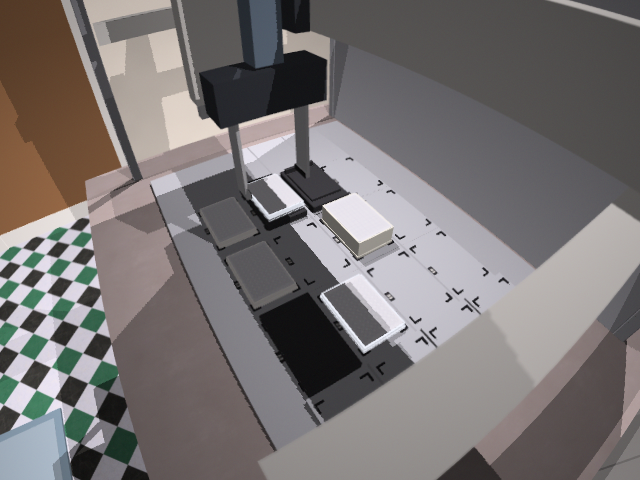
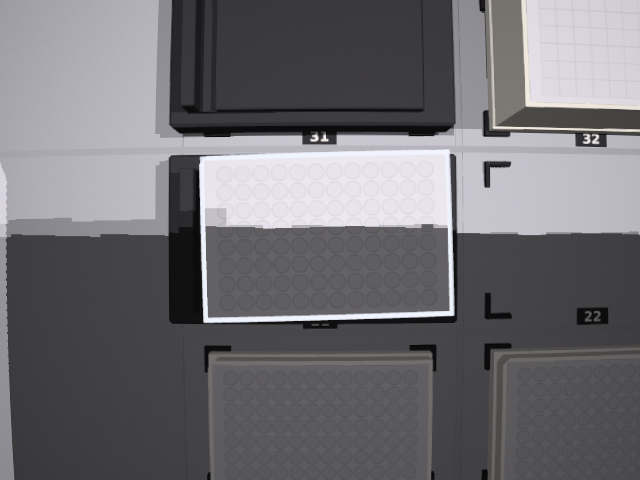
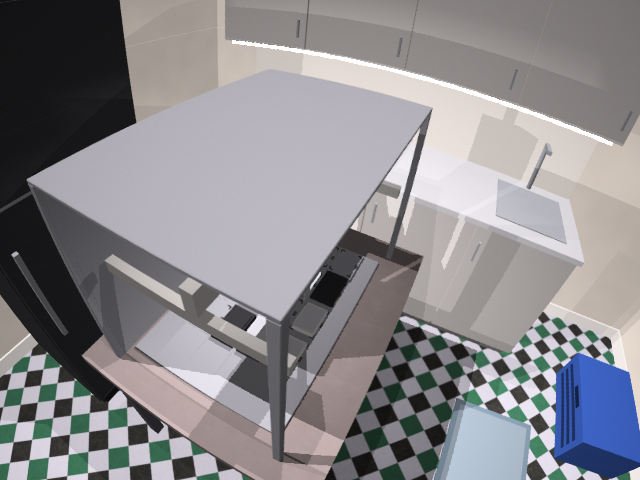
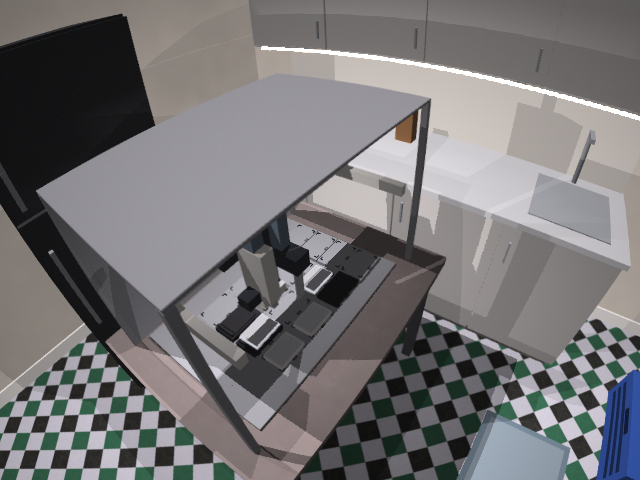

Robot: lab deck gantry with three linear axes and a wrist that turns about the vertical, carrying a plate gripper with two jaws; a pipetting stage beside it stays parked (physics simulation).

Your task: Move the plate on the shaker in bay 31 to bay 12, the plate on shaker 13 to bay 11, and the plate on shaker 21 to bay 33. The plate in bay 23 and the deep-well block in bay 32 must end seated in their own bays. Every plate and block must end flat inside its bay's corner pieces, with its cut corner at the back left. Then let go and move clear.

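Seen in the pictures: gripper, fingertip midpoint: (image 1: 274, 182) (image 4: 288, 289); robot's base, link origin: (image 1: 199, 213) (image 4: 282, 370).
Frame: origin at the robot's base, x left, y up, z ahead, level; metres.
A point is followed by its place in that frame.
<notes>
My gripper (image 1: 277, 187) {x 0.105, y 0.160, z 0.194 m} is open, its jaws hanging on either side of and above the plate on shaker 21. That plate (image 1: 273, 196) {x 0.148, y 0.037, z 0.080 m} (image 2: 330, 235) {x 0.153, y 0.037, z 0.069 m} sits slightly turned on the dark shaker 21 (image 2: 181, 304) {x 0.118, y 0.031, z -0.006 m}; its cut corner is unclear. Shaker 31 (image 1: 315, 183) {x 0.257, y 0.024, z 0.073 m} (image 2: 320, 62) {x 0.244, y 0.024, z 0.065 m} and shaker 13 (image 1: 310, 343) {x 0.042, y 0.023, z 0.407 m} are bare. One plate (image 1: 227, 222) {x 0.040, y 0.014, z 0.077 m} (image 2: 320, 423) {x 0.049, y 0.014, z 0.064 m} lies between the corner pieces of bay 11, another (image 1: 262, 273) {x 0.044, y 0.014, z 0.239 m} (image 2: 573, 418) {x 0.048, y 0.014, z 0.208 m} in bay 12, with its cut corner at the back left. The cream deep-well block (image 1: 357, 222) {x 0.246, y 0.042, z 0.244 m} (image 2: 584, 56) {x 0.242, y 0.042, z 0.197 m} stands in bay 32. A plate (image 1: 361, 312) {x 0.143, y 0.014, z 0.398 m} lies in bay 23.
Bays 22 and 33 show corner marks and hold no plate. The beige pipetting stage (image 4: 261, 273) stands beside my gripper. A pale beam (image 1: 439, 351) {x -0.023, y 0.400, z 0.608 m} crosses the front of the deck, and a large roof panel (image 3: 232, 165) {x 0.163, y 0.691, z 0.003 m} (image 4: 232, 170) {x 0.075, y 0.691, z 0.056 m} covers the gantry.
</notes>
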